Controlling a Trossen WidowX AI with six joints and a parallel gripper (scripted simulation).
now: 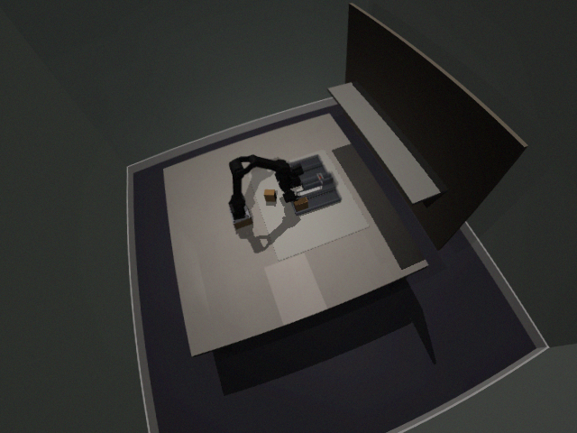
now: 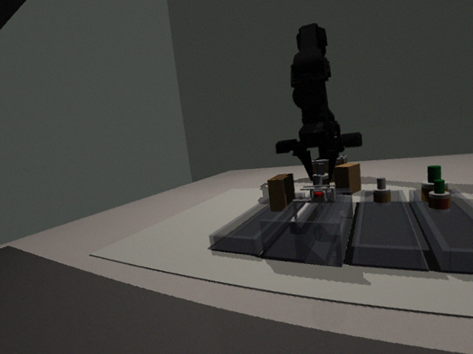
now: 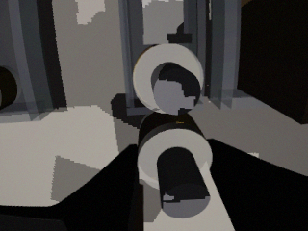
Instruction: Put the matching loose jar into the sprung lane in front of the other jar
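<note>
My gripper tip is now 18 cm short of the sprung lane, 5 cm to the right of it and 3 cm above it.
</note>
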